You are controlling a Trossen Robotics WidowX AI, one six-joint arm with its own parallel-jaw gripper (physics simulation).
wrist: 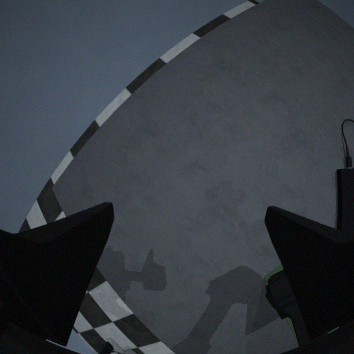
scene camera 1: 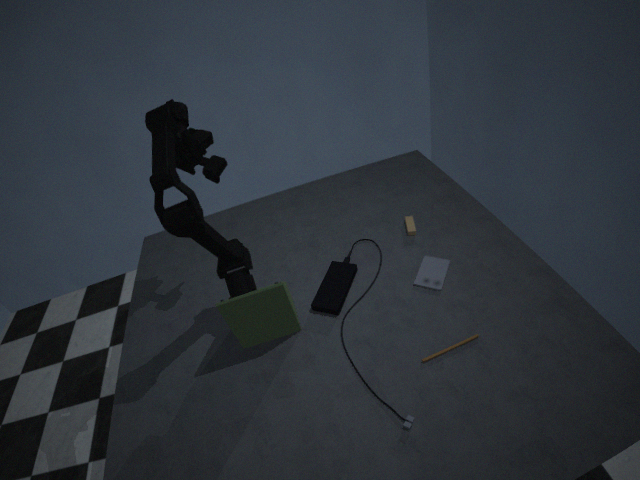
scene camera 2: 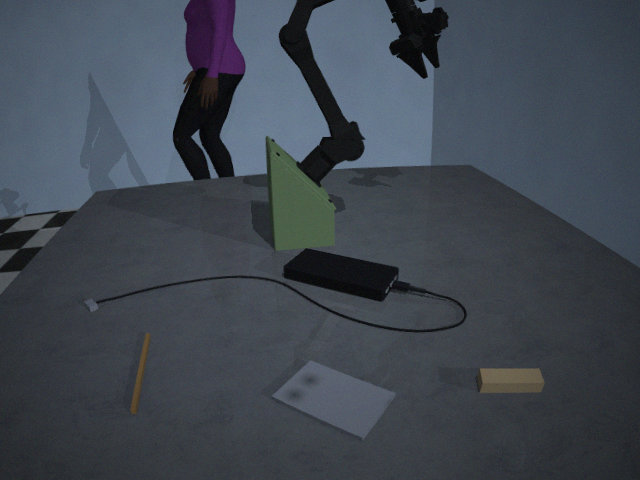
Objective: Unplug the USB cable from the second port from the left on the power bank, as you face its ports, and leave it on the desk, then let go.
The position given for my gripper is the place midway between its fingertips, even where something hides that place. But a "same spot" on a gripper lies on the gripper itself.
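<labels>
My gripper appears in the wrist view (192, 213), while a pale flat card is out of frame in the wrist view. Scene camera 1 gives me both my gripper and the card. In scene camera 2 I find my gripper again, and the card as well. On my gripper, (scene camera 1: 202, 139) and (scene camera 2: 424, 15) are the same spot. For the pale flat card it is likewise the same spot that sits at (scene camera 1: 436, 265) and at (scene camera 2: 352, 406).
</labels>
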